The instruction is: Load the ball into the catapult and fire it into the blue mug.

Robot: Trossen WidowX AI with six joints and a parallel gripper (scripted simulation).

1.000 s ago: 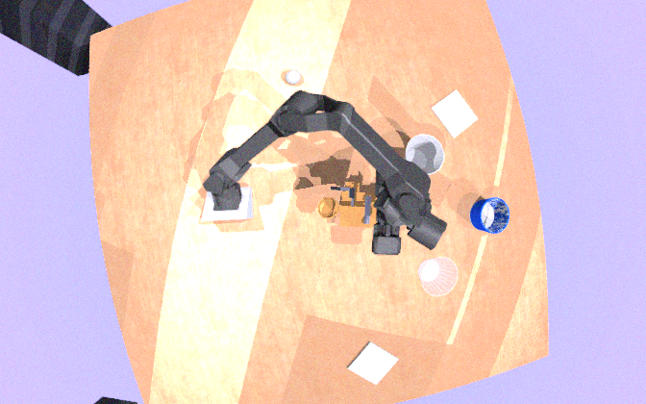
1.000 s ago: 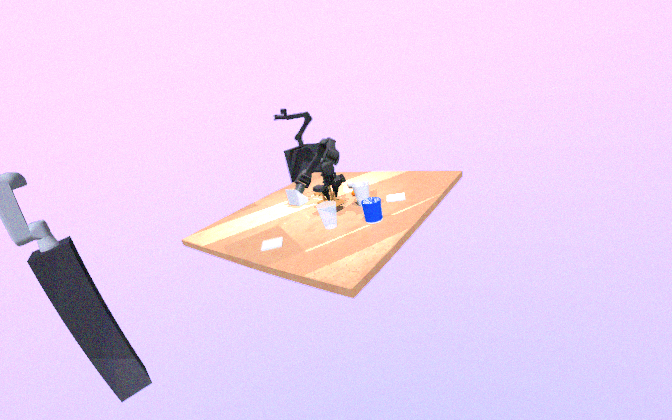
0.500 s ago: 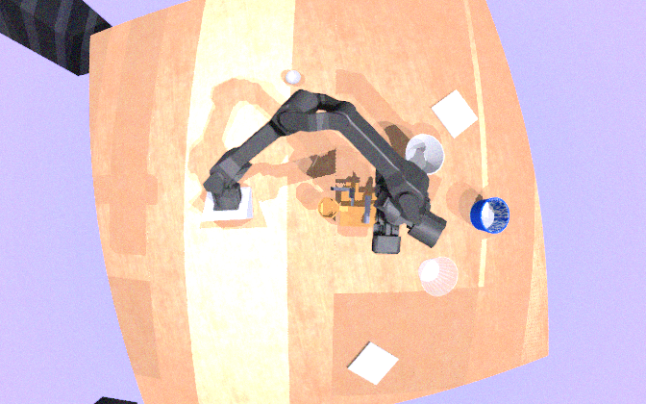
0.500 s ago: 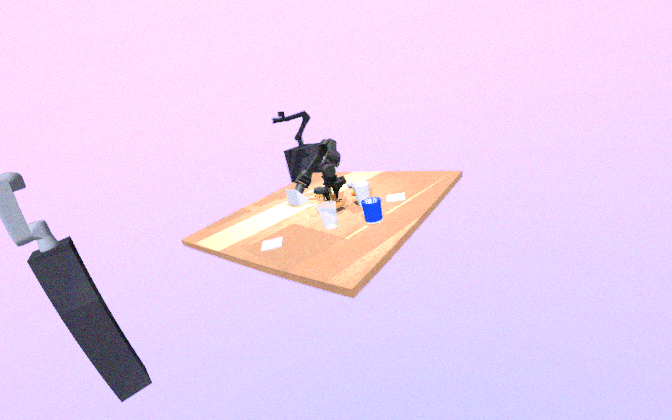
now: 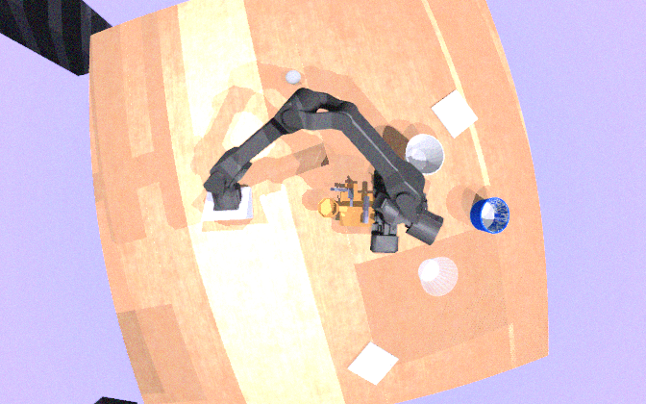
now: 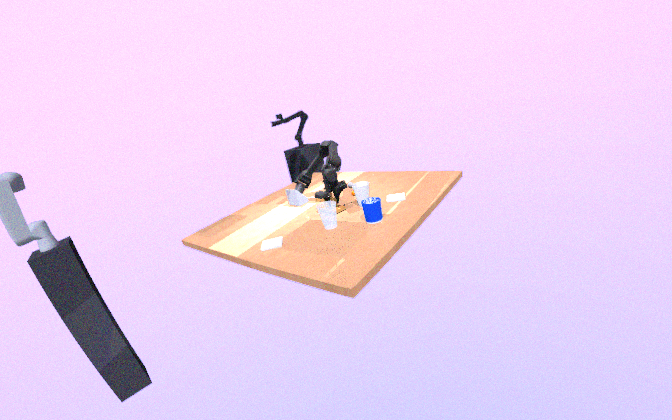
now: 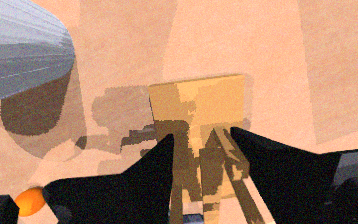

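Right now the orange ball is 6 cm behind my gripper tip, 23 cm to the left of it and 2 cm below it. Round my gripper tip: translucent white cup (13 cm ahead, 16 cm to the right, 1 cm below); then wooden catapult (7 cm behind, 3 cm to the left, 2 cm above); then blue mug (29 cm ahead, 3 cm to the right, 1 cm below).
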